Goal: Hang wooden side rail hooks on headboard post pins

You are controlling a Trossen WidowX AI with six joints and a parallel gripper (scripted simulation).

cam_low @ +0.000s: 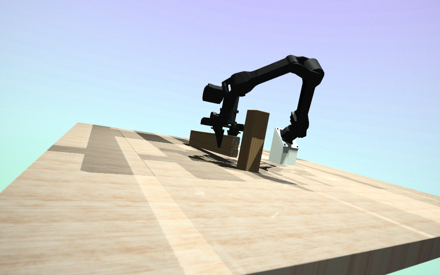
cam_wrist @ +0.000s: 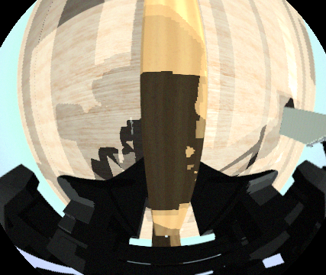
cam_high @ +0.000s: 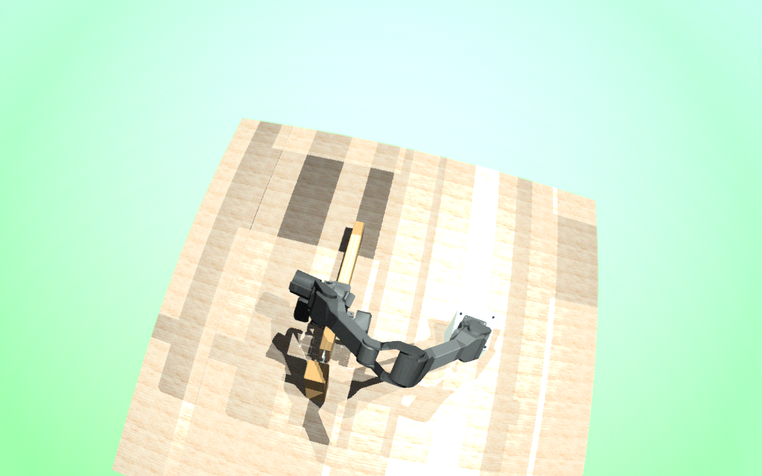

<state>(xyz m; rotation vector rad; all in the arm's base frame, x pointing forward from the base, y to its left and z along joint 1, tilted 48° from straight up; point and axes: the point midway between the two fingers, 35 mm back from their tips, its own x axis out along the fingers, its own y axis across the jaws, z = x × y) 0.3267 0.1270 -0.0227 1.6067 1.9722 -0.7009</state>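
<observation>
Right now the upright headboard post is 1 cm behind my gripper tip, 17 cm to the left of it and 4 cm above it.
</observation>
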